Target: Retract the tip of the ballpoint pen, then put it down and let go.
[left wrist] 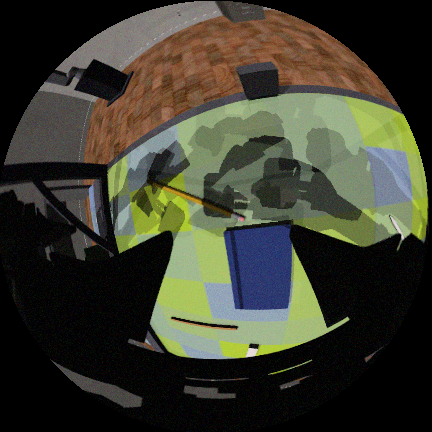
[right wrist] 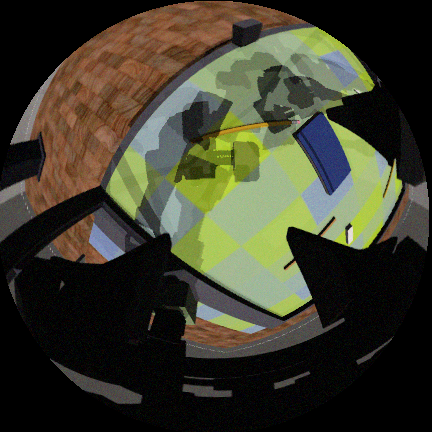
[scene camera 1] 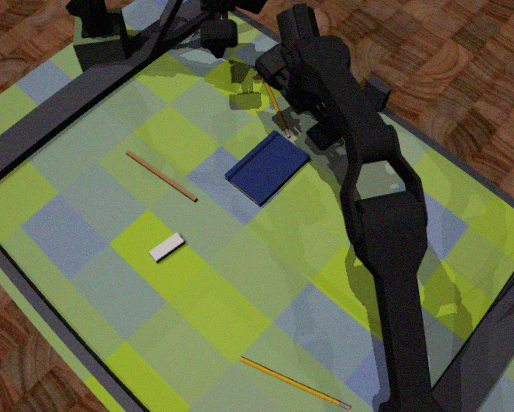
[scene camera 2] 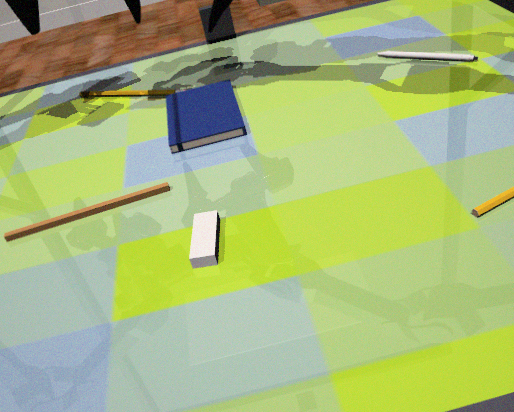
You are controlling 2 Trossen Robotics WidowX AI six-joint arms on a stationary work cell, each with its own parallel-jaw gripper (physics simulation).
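Frame: origin at the left arm's base, x back, y up, z left, level; centimetres.
Where they show: left gripper, between the fingertips: [left wrist: 233, 233] [right wrist: 335, 105] [scene camera 1: 296, 108] [scene camera 2: 174, 26]; right gripper, between the fingertips: [left wrist: 84, 248] [right wrist: 230, 236] [scene camera 2: 14, 32]; right arm's base, origin of its link: [right wrist: 169, 315] [scene camera 1: 97, 25].
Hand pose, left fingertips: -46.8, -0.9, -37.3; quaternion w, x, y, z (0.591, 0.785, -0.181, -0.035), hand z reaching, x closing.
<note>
Things, the pixels of their top centre, and the offset from my left fingertips, as dx, dy, dz.
- white ballpoint pen, centre of its top: [scene camera 2: 425, 51] [left wrist: 402, 234] +30.5, -8.6, +8.4
- blue notebook, centre of its top: [scene camera 2: 201, 109] [left wrist: 259, 275] [scene camera 1: 267, 165] [right wrist: 329, 153] +0.5, -8.3, +8.5
- brown stick, centre of its top: [scene camera 2: 86, 209] [scene camera 1: 160, 174] [left wrist: 198, 325] [right wrist: 311, 245] -13.7, -8.8, +22.8
- white eraser, centre of its top: [scene camera 2: 203, 233] [scene camera 1: 166, 246] [left wrist: 251, 353] [right wrist: 350, 235] -2.3, -8.3, +32.6
The white ballpoint pen [scene camera 2: 427, 56] [left wrist: 396, 226] lies flat on the checkered mat, at the upper right in scene camera 2. One end looks tapered and pale, the other dark; I cannot tell whether its tip is out. It does not show in scene camera 1. My left gripper [scene camera 1: 297, 100] [scene camera 2: 175, 25] [left wrist: 233, 233] is open and empty, above the mat near the blue notebook, well away from the pen. In the left wrist view the pen lies beyond the right-hand finger. My right gripper [right wrist: 230, 236] is open and empty, at the far side near the frame.
The blue notebook [scene camera 1: 270, 169] [scene camera 2: 207, 112] [left wrist: 262, 270] lies near a yellow pencil [scene camera 1: 272, 100] [scene camera 2: 125, 93] [left wrist: 195, 199]. A brown stick [scene camera 1: 161, 176] [scene camera 2: 90, 212] and a white eraser [scene camera 1: 167, 247] [scene camera 2: 204, 237] lie apart. Another yellow pencil [scene camera 1: 292, 382] [scene camera 2: 495, 201] lies separately.
</note>
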